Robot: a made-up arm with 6 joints. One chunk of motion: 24 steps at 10 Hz.
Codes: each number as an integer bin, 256 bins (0 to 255) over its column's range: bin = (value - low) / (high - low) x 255, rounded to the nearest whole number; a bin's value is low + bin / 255 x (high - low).
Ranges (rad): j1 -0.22..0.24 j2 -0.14..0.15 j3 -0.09..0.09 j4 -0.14..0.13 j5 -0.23..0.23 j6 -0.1..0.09
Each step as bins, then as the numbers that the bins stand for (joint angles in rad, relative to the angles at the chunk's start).
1 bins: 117 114 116 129 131 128
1 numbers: -0.0089 -0.0104 -0.0081 -0.0034 0.0063 -0.0046
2 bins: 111 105 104 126 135 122
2 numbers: -0.0198 -0.0206 -0.0166 -0.0066 0.0135 -0.0091
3 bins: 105 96 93 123 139 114
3 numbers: -0.0306 -0.0308 -0.0244 -0.0098 0.0207 -0.0151
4 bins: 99 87 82 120 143 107
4 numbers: -0.0414 -0.0411 -0.0321 -0.0129 0.0280 -0.0203
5 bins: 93 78 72 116 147 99
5 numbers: -0.0522 -0.0513 -0.0392 -0.0172 0.0352 -0.0262
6 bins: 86 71 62 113 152 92
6 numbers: -0.0649 -0.0593 -0.0462 -0.0204 0.0442 -0.0315
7 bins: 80 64 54 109 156 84
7 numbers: -0.0757 -0.0672 -0.0519 -0.0246 0.0514 -0.0374
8 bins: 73 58 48 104 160 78
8 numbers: -0.0883 -0.0740 -0.0561 -0.0299 0.0586 -0.0419
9 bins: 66 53 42 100 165 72
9 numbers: -0.1009 -0.0797 -0.0604 -0.0341 0.0676 -0.0464
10 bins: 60 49 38 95 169 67
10 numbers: -0.1118 -0.0843 -0.0632 -0.0394 0.0749 -0.0501
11 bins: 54 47 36 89 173 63
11 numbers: -0.1226 -0.0865 -0.0646 -0.0458 0.0821 -0.0531
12 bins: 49 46 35 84 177 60
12 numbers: -0.1316 -0.0877 -0.0653 -0.0511 0.0893 -0.0553
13 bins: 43 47 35 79 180 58
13 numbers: -0.1424 -0.0865 -0.0653 -0.0564 0.0947 -0.0568
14 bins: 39 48 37 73 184 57
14 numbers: -0.1496 -0.0854 -0.0639 -0.0627 0.1019 -0.0575
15 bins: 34 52 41 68 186 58
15 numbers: -0.1587 -0.0809 -0.0611 -0.0680 0.1055 -0.0568
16 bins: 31 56 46 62 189 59
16 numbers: -0.1641 -0.0763 -0.0575 -0.0744 0.1109 -0.0560
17 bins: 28 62 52 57 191 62
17 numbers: -0.1695 -0.0695 -0.0533 -0.0796 0.1145 -0.0538
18 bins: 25 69 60 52 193 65
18 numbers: -0.1749 -0.0615 -0.0476 -0.0849 0.1182 -0.0516
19 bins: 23 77 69 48 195 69
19 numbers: -0.1785 -0.0524 -0.0413 -0.0892 0.1218 -0.0486
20 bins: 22 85 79 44 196 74
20 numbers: -0.1803 -0.0433 -0.0342 -0.0934 0.1236 -0.0449
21 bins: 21 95 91 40 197 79
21 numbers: -0.1821 -0.0320 -0.0258 -0.0976 0.1254 -0.0411
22 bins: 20 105 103 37 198 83
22 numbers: -0.1839 -0.0206 -0.0173 -0.1008 0.1272 -0.0382
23 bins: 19 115 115 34 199 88
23 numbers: -0.1857 -0.0092 -0.0088 -0.1040 0.1290 -0.0344
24 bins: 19 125 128 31 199 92
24 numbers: -0.1857 0.0022 0.0004 -0.1072 0.1290 -0.0315
